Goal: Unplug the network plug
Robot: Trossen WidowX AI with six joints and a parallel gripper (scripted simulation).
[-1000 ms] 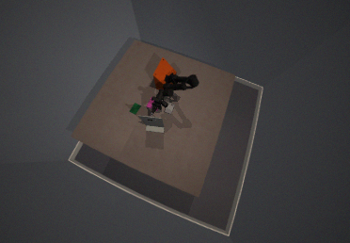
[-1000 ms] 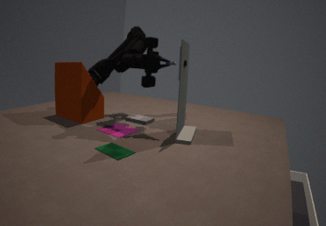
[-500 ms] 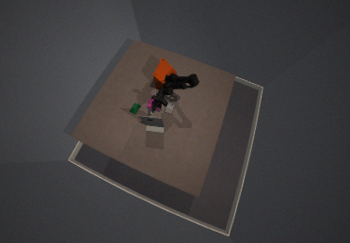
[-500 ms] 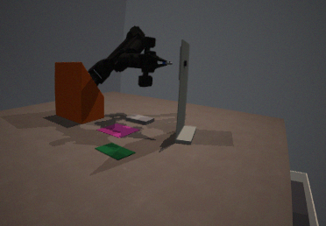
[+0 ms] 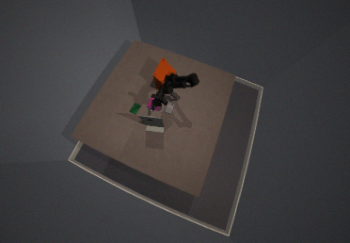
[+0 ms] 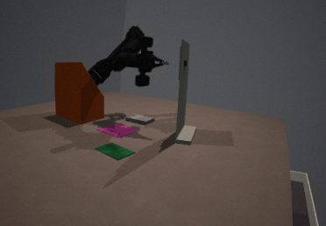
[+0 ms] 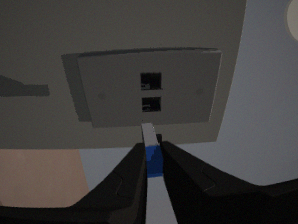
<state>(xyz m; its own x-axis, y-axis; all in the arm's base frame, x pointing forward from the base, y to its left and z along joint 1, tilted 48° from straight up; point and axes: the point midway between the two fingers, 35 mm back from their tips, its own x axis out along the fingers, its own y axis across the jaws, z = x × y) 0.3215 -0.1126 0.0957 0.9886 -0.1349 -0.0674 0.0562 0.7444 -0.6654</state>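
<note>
Right now the grey upright panel is 100 mm below my gripper tip, 80 mm ahead of it and 20 mm to the left of it. From my gripper tip the other things lie so: green square (250 mm below, 230 mm to the right, 40 mm behind); blue plug (10 mm ahead); flat grey slab (250 mm below, 140 mm behind, 100 mm to the left).
</note>
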